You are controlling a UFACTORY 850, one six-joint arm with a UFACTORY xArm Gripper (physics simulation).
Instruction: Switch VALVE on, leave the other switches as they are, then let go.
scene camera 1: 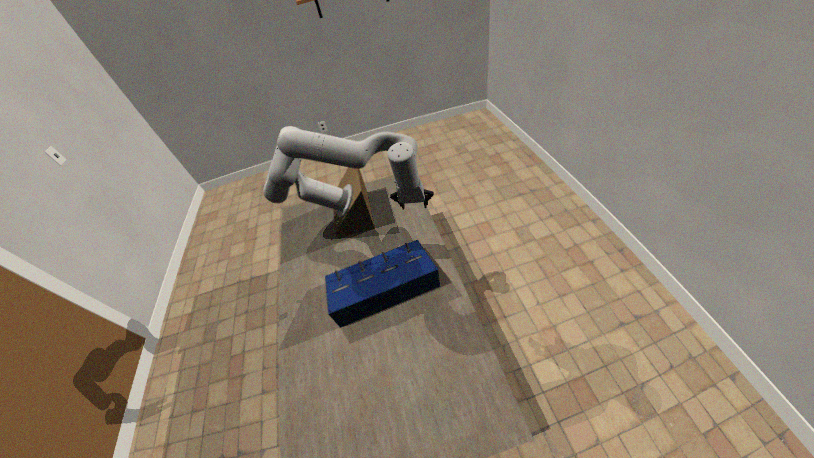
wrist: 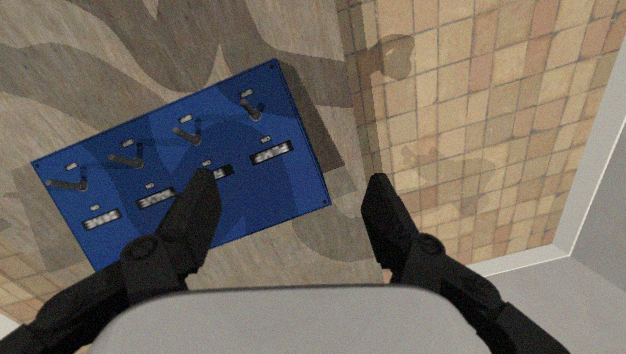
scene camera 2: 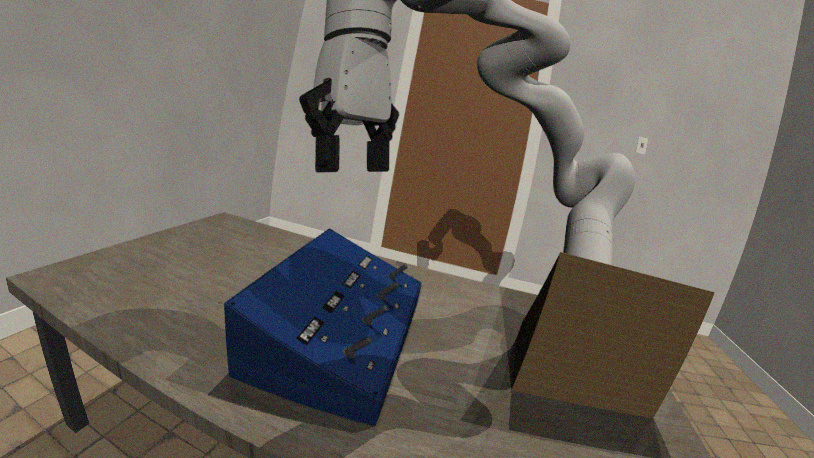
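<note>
A blue sloped switch box stands on the table with a row of grey levers. The VALVE lever stands between the FAN lever and the lever at the end far from PUMP. The VALVE label is blurred. The levers lean much alike; the small plates beside them are too blurred to read. My gripper is open and empty, pointing down high above the table, apart from every lever.
The PUMP lever is at the other end of the row. A brown wedge-shaped block stands at the arm's base on the wooden table. Walls stand around the tiled floor.
</note>
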